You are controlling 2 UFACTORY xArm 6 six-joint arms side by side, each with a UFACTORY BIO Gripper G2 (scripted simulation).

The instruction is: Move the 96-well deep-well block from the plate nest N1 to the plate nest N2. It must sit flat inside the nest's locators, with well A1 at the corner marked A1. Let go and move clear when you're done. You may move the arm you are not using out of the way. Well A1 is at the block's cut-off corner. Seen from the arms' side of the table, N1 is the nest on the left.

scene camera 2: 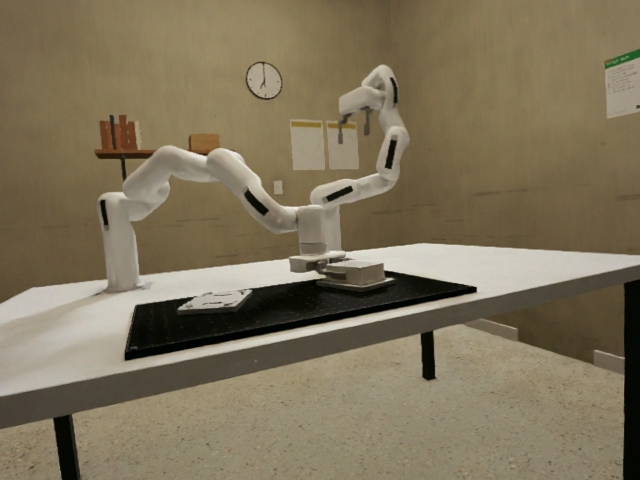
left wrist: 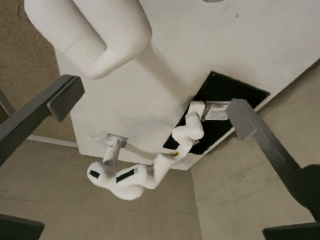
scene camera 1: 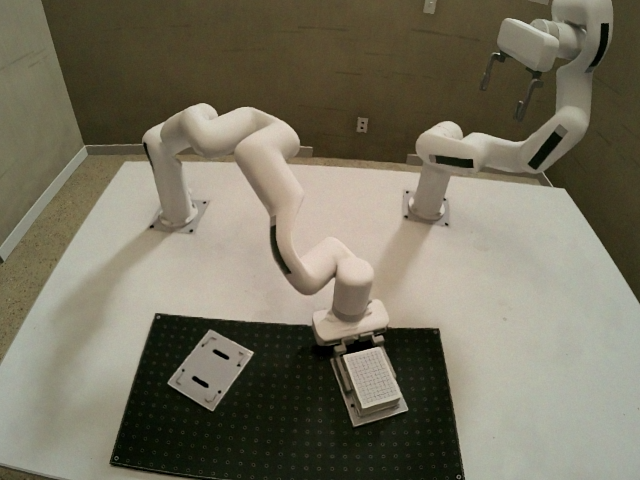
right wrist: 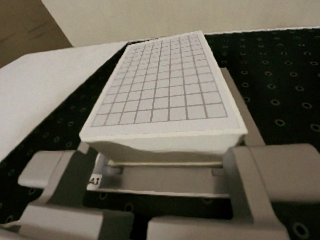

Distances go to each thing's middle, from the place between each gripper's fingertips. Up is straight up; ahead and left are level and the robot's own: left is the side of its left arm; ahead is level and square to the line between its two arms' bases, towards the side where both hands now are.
I see the nest N1 (scene camera 1: 348,397) 20 mm below my right hand and 10 mm ahead of it. From my right hand the other things lie so: nest N2 (scene camera 1: 219,373) (330 mm to the right, 50 mm behind, 20 mm below); white deep-well block (scene camera 1: 374,389) (10 mm ahead).
I see my left gripper 450 mm above the white deep-well block, 410 mm short of it and 330 mm to the left of it. From my left hand the other things lie so: nest N2: 660 mm to the right, 480 mm below, 350 mm ahead; nest N1: 480 mm below, 410 mm ahead, 330 mm to the right.
